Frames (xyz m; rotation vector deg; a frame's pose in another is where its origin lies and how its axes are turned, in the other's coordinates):
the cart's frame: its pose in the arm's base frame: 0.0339 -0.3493 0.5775 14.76 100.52 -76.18
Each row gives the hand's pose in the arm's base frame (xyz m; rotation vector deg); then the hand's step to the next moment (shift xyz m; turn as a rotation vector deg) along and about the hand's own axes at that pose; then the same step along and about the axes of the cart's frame.
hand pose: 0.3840 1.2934 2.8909 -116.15 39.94 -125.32
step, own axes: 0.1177 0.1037 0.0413 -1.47 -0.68 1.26
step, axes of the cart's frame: -0.0043 -0.1059 0.1228 -0.36 2.01 0.16
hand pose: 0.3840 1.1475 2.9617 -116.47 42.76 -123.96
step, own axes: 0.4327 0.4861 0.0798 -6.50 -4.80 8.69
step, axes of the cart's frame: 0.1122 -0.4479 0.4655 -4.37 10.86 1.94
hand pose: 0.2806 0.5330 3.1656 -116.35 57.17 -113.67
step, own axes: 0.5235 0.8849 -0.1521 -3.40 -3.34 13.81
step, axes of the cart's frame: 0.5965 -0.6780 0.5145 -6.06 10.72 7.86
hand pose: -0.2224 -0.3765 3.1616 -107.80 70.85 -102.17
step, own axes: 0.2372 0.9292 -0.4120 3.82 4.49 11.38
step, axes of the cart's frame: 0.9374 -0.4459 0.1093 0.52 3.26 12.38
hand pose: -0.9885 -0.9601 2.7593 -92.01 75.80 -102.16
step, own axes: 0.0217 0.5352 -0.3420 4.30 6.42 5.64
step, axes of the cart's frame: 0.6183 -0.0900 -0.1160 4.25 0.35 8.56
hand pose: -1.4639 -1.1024 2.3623 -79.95 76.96 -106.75
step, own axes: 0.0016 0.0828 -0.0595 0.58 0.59 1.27
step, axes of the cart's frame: 0.0988 0.0008 -0.0253 0.12 0.16 1.50
